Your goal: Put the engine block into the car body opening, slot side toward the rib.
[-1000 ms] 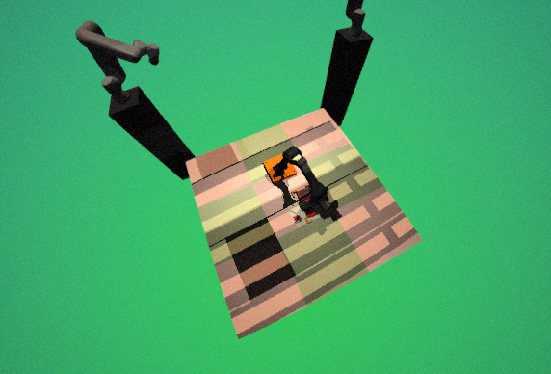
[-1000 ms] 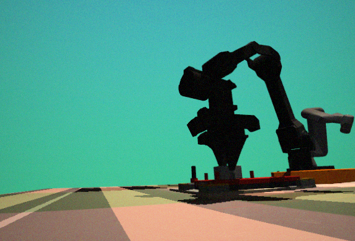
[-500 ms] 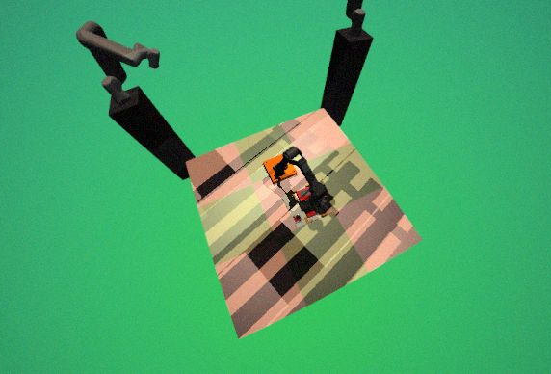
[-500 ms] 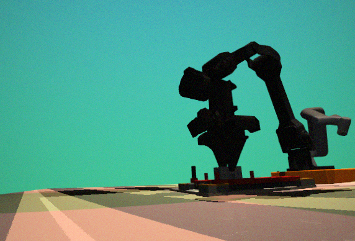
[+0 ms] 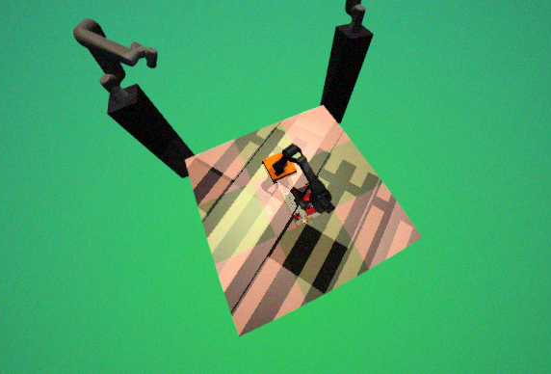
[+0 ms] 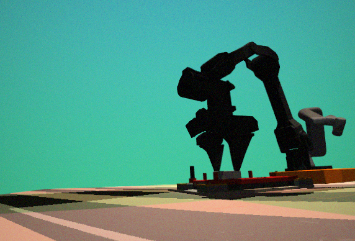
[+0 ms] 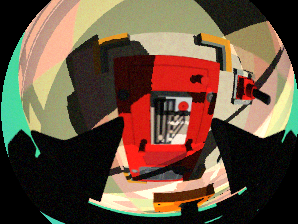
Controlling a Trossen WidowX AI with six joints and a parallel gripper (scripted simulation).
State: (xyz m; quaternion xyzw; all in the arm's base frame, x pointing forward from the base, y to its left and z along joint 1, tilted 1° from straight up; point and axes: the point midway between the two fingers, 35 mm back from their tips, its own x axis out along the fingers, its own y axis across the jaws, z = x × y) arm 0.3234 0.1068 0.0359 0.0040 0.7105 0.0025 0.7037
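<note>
My gripper tip is 2 cm above the engine block.
</note>
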